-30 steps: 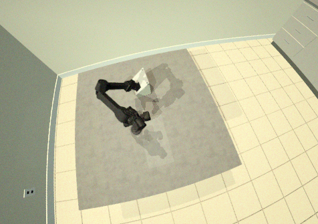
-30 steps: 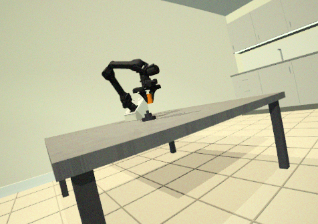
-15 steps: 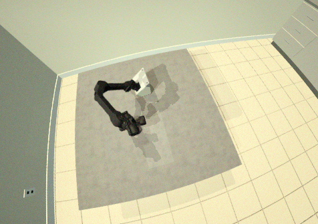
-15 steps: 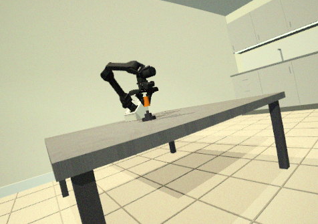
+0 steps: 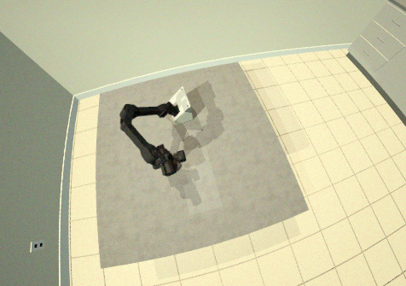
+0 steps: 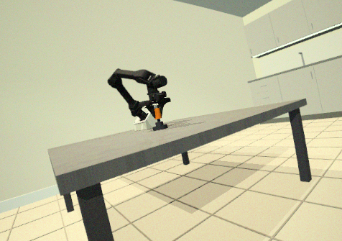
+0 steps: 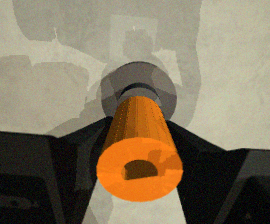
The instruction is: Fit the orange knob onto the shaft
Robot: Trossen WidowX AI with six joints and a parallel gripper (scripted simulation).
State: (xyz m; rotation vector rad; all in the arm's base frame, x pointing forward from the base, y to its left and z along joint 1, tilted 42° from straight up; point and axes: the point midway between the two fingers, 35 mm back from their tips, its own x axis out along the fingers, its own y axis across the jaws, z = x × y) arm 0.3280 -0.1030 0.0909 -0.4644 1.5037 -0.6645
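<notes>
My gripper tip is 2 cm below the orange knob. Also, from my gripper tip: round pedestal 4 cm below.
</notes>
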